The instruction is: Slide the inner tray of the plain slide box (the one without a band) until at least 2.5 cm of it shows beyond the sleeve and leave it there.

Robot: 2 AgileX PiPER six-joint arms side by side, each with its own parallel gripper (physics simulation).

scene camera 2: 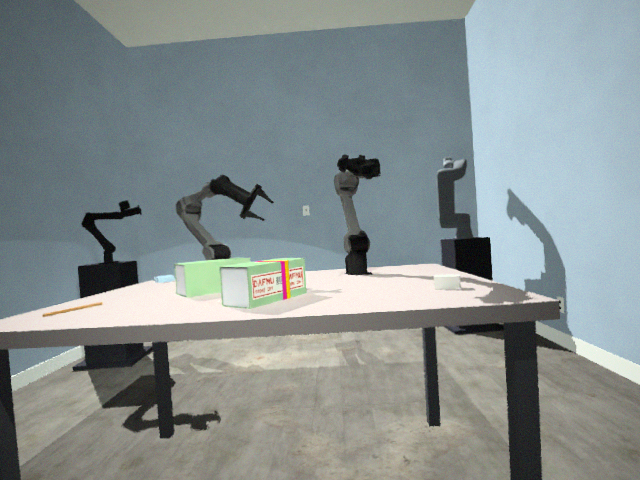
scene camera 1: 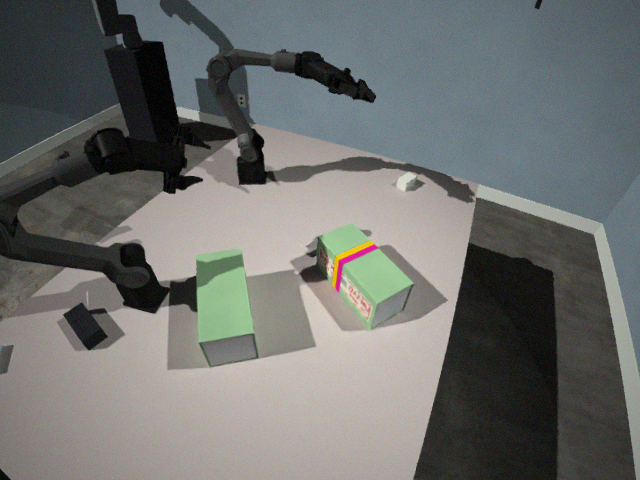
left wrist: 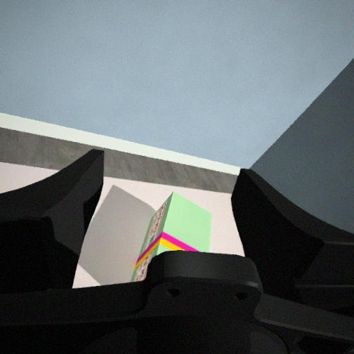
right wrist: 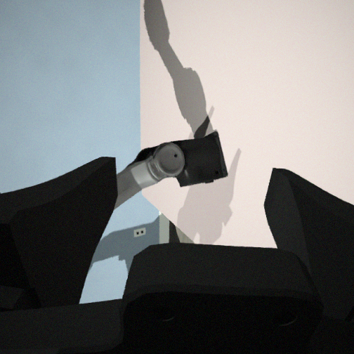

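The plain green slide box (scene camera 1: 223, 294) (scene camera 2: 199, 277) lies on the table; its pale tray end looks level with the sleeve's near end in scene camera 1, and its far end is hidden. The banded green box (scene camera 1: 379, 271) (scene camera 2: 264, 283) (left wrist: 187, 220) lies beside it, apart, with a yellow and magenta band and red print. My right gripper (scene camera 1: 205, 163) (scene camera 2: 268, 210) is open and empty, raised behind the plain box in scene camera 1. My left gripper (scene camera 1: 373, 97) (left wrist: 171, 175) is open and empty, high above the table, away from both boxes.
A small white block (scene camera 1: 407, 181) (scene camera 2: 446, 282) lies toward the table's back right. A dark block (scene camera 1: 85, 325) lies left of the plain box in scene camera 1. A light blue object (scene camera 2: 164, 278) and an orange stick (scene camera 2: 72, 308) lie on the table (scene camera 1: 330, 413) (scene camera 2: 372, 297).
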